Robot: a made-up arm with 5 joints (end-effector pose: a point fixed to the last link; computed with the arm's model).
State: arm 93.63 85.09 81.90 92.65 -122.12
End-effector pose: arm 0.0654 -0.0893 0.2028 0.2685 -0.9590 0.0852 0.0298
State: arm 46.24 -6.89 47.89 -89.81 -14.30
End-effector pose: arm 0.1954 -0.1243 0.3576 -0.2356 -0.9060 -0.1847 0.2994
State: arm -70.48 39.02 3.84 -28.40 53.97
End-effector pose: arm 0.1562 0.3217 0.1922 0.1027 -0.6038 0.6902 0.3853
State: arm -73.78 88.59 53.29 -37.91 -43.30
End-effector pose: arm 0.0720 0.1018 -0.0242 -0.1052 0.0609 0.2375 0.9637
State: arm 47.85 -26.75 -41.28 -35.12 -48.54
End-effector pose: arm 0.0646 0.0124 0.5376 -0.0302 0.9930 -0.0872 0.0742
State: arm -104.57 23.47 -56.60 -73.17 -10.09
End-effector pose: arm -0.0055 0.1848 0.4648 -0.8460 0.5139 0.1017 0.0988
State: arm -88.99 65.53 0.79 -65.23 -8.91
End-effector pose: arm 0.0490 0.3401 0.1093 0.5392 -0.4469 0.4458 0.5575
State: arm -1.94 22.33 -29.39 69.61 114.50
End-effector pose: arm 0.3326 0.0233 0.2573 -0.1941 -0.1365 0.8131 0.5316
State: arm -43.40 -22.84 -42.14 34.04 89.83
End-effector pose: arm 0.1281 0.0865 0.4966 -0.3234 -0.8078 0.4475 0.2066
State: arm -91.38 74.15 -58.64 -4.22 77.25
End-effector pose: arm 0.0334 0.3965 0.1353 0.0933 -0.6272 0.7673 0.0953
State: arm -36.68 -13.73 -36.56 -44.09 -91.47
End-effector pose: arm 0.1124 0.0587 0.5288 -0.9091 0.4149 -0.0184 0.0335
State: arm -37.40 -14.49 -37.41 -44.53 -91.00
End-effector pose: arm 0.1053 0.0545 0.5303 -0.9092 0.4125 -0.0265 0.0494
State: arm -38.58 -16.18 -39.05 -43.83 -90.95
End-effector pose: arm 0.0928 0.0464 0.5330 -0.9118 0.4029 -0.0366 0.0700
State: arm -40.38 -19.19 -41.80 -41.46 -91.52
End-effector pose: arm 0.0730 0.0320 0.5366 -0.9174 0.3829 -0.0492 0.0966
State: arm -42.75 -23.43 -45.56 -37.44 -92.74
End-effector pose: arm 0.0474 0.0102 0.5389 -0.9249 0.3524 -0.0635 0.1280
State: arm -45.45 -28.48 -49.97 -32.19 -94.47
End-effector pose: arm 0.0196 -0.0180 0.5376 -0.9322 0.3145 -0.0783 0.1611
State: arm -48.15 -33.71 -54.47 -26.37 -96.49
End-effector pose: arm -0.0058 -0.0492 0.5316 -0.9379 0.2740 -0.0917 0.1918
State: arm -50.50 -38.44 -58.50 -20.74 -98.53
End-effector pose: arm -0.0257 -0.0783 0.5224 -0.9418 0.2364 -0.1026 0.2161
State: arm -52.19 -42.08 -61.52 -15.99 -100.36
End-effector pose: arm -0.0387 -0.1005 0.5132 -0.9445 0.2065 -0.1099 0.2305
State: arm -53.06 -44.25 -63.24 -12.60 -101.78
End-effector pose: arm -0.0453 -0.1127 0.5072 -0.9474 0.1873 -0.1128 0.2338
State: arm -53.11 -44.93 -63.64 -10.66 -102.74
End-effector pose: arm -0.0467 -0.1149 0.5061 -0.9509 0.1793 -0.1114 0.2264
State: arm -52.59 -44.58 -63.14 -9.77 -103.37
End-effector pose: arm -0.0448 -0.1101 0.5085 -0.9547 0.1791 -0.1071 0.2121
